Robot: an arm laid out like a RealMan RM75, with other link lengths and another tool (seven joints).
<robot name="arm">
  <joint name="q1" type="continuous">
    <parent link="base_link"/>
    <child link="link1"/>
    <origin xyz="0 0 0.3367" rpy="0 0 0"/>
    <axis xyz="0 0 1"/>
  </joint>
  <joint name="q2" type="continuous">
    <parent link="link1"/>
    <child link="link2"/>
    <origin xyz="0 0 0" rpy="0 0 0"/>
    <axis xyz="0 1 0"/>
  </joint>
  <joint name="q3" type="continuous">
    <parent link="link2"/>
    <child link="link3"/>
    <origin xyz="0 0 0.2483" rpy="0 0 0"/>
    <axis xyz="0 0 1"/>
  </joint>
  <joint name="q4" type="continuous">
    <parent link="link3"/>
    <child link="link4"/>
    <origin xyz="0 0 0" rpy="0 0 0"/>
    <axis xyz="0 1 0"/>
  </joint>
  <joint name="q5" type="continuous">
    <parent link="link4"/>
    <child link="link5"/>
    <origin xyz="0 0 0.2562" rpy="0 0 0"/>
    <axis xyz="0 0 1"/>
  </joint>
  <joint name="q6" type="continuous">
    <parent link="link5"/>
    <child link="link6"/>
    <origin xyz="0 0 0" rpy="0 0 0"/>
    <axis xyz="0 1 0"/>
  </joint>
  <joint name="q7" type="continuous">
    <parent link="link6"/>
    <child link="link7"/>
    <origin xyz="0 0 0.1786" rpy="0 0 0"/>
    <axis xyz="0 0 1"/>
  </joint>
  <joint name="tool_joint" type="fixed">
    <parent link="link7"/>
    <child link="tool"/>
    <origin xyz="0.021 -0.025 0.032" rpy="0.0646 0 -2.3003"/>
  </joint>
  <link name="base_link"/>
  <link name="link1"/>
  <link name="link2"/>
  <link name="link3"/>
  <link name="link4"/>
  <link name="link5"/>
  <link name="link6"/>
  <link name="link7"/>
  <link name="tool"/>
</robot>
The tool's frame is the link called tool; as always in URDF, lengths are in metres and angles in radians. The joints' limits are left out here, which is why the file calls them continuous.
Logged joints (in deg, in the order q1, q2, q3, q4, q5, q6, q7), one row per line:
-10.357, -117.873, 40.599, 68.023, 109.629, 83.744, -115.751
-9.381, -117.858, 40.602, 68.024, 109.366, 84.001, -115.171
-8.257, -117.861, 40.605, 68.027, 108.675, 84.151, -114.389
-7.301, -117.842, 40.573, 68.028, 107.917, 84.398, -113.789
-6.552, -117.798, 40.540, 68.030, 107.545, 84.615, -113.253
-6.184, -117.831, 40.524, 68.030, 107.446, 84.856, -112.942
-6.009, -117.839, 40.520, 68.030, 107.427, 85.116, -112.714
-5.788, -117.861, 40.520, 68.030, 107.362, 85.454, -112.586
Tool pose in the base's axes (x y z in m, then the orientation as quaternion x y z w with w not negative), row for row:
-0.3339, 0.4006, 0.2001, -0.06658, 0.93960, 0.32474, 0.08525
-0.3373, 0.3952, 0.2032, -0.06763, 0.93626, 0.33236, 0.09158
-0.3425, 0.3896, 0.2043, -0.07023, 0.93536, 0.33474, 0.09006
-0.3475, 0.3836, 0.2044, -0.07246, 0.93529, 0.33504, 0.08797
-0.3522, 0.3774, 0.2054, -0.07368, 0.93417, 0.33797, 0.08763
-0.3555, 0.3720, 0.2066, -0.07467, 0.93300, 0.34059, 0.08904
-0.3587, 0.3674, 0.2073, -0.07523, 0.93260, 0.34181, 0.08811
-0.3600, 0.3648, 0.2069, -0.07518, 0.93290, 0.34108, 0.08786
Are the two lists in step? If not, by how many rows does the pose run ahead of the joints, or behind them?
The pose runs 2 rows behind the joints: the pose in row i belongs to the joints in row i - 2.
